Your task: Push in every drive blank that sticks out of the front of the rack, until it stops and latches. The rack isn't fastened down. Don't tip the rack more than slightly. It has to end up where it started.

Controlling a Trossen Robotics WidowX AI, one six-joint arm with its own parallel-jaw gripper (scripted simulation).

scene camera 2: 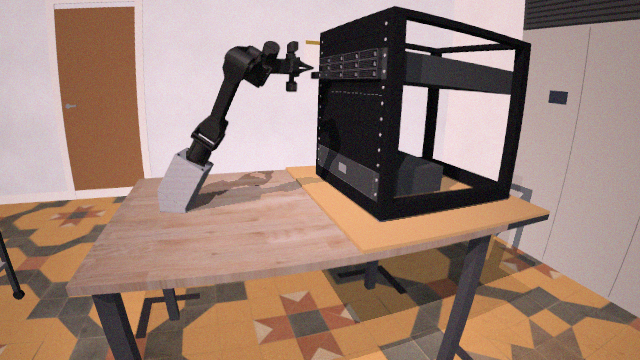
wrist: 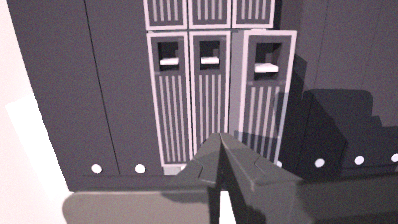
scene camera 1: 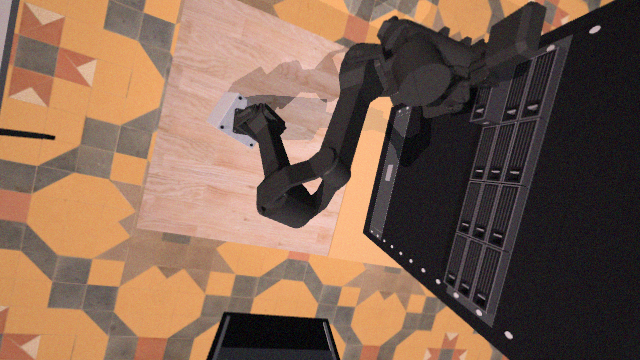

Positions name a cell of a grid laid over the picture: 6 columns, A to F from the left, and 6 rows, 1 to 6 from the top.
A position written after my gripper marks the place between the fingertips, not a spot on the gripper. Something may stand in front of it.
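Orange mat (scene camera 2: D4), visible also in scene camera 1 (scene camera 1: D5). A drive blank (scene camera 1: E2); a drive blank (wrist: D2). My gripper: visible in scene camera 1 (scene camera 1: E2), scene camera 2 (scene camera 2: C2) and the wrist view (wrist: D4).
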